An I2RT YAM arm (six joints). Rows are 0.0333 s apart.
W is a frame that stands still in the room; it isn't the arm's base.
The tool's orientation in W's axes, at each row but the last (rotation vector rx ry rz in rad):
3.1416, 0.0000, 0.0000
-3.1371, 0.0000, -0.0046
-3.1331, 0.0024, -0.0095
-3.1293, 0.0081, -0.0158
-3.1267, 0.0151, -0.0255
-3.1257, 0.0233, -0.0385
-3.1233, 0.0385, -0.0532
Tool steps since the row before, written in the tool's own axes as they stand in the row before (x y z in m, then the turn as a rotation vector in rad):
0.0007, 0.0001, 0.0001, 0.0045, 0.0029, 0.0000
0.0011, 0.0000, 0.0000, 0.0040, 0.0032, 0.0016
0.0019, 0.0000, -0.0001, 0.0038, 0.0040, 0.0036
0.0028, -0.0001, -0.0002, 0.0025, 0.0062, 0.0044
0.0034, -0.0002, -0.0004, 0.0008, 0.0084, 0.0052
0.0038, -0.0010, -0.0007, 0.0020, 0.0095, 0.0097
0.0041, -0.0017, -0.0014, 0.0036, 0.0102, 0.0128
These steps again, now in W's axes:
0.0007, -0.0001, -0.0001, 0.0045, -0.0029, 0.0000
0.0011, 0.0000, 0.0000, 0.0040, -0.0032, -0.0016
0.0019, 0.0000, 0.0001, 0.0038, -0.0040, -0.0036
0.0028, 0.0001, 0.0002, 0.0025, -0.0062, -0.0045
0.0034, 0.0002, 0.0005, 0.0008, -0.0083, -0.0053
0.0038, 0.0009, 0.0008, 0.0021, -0.0094, -0.0098
0.0041, 0.0016, 0.0016, 0.0038, -0.0101, -0.0129

